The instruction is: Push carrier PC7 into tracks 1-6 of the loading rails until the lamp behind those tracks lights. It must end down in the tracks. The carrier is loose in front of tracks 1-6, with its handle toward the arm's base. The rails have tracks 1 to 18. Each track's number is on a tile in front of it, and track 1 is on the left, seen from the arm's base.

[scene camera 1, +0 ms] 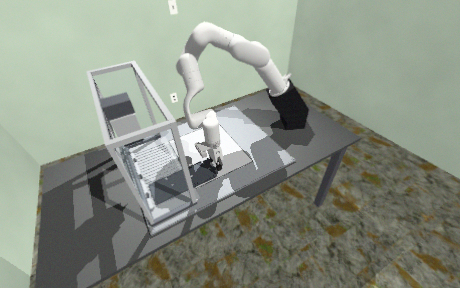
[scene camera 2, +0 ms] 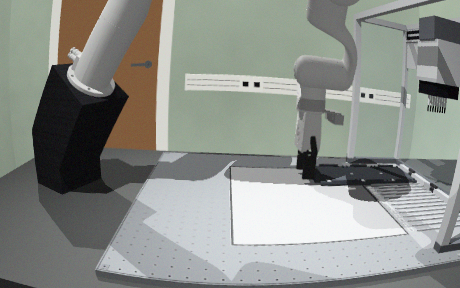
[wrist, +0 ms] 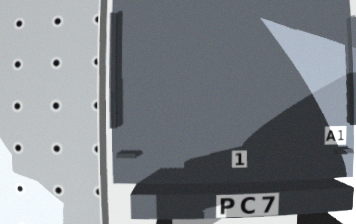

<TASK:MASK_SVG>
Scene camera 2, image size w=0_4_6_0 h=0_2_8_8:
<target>my gripper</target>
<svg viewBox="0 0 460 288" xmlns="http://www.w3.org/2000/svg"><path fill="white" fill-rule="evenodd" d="M296 108L298 117L294 143L298 148L298 154L300 154L297 155L296 169L303 170L303 180L313 180L316 158L320 149L322 114L324 113Z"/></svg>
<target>carrier PC7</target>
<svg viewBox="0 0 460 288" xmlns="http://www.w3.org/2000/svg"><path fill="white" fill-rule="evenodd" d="M313 179L315 183L320 183L322 186L417 183L415 178L404 172L397 165L393 167L393 165L367 166L350 164L350 166L338 166L338 164L319 164L315 168Z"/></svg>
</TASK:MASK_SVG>
